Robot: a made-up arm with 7 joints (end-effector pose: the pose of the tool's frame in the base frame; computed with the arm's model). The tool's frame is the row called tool. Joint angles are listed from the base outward.
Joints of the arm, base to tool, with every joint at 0 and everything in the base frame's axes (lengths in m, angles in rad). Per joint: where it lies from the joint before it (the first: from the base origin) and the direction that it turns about. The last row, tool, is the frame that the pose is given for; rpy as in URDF.
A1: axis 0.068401 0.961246 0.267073 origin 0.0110 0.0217 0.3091
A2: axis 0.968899 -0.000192 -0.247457 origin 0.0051 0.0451 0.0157
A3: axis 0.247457 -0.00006 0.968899 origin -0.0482 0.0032 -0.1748
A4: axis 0.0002 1 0.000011 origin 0.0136 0.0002 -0.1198
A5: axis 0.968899 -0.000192 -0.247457 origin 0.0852 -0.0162 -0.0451
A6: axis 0.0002 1 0.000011 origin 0.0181 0.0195 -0.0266
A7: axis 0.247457 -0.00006 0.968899 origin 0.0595 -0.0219 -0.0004
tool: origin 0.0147 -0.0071 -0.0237 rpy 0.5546 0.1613 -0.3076
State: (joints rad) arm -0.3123 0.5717 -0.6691 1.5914 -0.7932 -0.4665 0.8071
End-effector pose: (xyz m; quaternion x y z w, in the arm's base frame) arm 0.0643 0.3114 -0.0876 0.5729 0.4572 0.2314 0.6397
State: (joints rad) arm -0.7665 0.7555 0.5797 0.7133 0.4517 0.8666 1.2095
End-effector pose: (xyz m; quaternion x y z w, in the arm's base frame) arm 0.2797 0.4076 0.1207 0.5179 0.4789 0.6034 0.3719
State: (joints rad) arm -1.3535 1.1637 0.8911 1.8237 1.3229 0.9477 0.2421
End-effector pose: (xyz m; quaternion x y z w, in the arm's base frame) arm 0.2374 0.4378 0.2257 0.3788 0.7228 0.1735 0.5513
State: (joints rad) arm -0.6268 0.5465 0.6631 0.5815 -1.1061 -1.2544 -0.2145
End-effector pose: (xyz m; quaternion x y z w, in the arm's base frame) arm 0.2576 0.3281 0.1380 0.2075 -0.5548 0.4939 0.6366
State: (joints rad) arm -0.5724 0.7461 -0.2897 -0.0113 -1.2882 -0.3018 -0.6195
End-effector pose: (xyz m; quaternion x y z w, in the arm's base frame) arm 0.3135 0.1594 0.1226 0.0423 -0.4403 -0.4333 0.7852
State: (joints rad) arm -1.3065 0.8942 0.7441 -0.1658 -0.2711 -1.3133 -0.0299
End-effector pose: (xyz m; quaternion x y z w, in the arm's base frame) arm 0.2064 0.2642 0.4372 -0.3816 0.8422 -0.3803 0.0222
